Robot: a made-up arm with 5 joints.
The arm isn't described. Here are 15 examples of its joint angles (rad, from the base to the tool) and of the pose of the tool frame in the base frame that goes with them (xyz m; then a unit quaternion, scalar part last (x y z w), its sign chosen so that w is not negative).
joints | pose
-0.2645 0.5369 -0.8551 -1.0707 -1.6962 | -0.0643 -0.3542 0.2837 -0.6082 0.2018 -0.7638 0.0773
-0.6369 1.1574 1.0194 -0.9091 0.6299 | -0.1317 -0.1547 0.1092 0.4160 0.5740 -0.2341 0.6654
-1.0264 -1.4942 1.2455 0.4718 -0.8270 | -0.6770 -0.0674 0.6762 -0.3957 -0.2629 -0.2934 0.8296
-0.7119 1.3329 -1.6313 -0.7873 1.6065 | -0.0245 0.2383 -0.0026 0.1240 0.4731 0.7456 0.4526
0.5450 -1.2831 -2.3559 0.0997 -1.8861 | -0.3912 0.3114 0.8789 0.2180 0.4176 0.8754 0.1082
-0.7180 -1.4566 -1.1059 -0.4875 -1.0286 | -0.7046 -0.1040 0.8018 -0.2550 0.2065 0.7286 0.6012
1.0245 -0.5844 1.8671 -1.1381 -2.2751 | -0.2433 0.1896 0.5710 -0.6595 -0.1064 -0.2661 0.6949
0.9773 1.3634 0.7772 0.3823 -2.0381 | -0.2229 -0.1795 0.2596 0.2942 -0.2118 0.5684 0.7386
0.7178 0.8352 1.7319 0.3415 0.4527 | -0.2796 -0.2132 0.4192 0.0564 0.3714 -0.8377 0.3965
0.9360 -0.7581 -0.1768 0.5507 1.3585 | -0.3957 0.3626 0.8285 -0.5224 -0.1185 -0.8192 0.2047
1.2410 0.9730 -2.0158 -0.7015 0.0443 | -0.1659 -0.2779 0.1941 0.3134 -0.1294 0.6720 0.6584
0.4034 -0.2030 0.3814 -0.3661 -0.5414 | -0.5258 -0.1074 0.6345 0.0569 -0.1177 -0.1719 0.9764
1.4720 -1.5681 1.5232 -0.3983 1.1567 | 0.1703 0.3686 0.5055 0.3437 0.5763 0.4363 0.5995
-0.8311 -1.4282 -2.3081 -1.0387 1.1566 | -0.4345 -0.1833 0.7612 -0.4875 0.3825 0.1334 0.7735
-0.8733 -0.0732 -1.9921 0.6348 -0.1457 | -0.0691 -0.2910 0.6885 -0.0977 -0.2932 0.9481 0.0742
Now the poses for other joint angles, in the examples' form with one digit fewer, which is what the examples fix.
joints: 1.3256 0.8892 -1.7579 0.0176 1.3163
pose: -0.311 -0.379 0.241 0.271 -0.210 -0.152 0.927
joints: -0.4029 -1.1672 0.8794 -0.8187 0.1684
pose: -0.705 -0.057 0.631 0.083 -0.515 -0.409 0.749
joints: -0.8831 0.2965 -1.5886 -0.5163 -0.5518
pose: 0.072 -0.160 0.440 -0.231 -0.178 -0.955 0.060
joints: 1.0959 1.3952 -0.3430 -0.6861 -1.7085
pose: -0.219 -0.238 0.017 0.327 -0.664 0.595 0.313
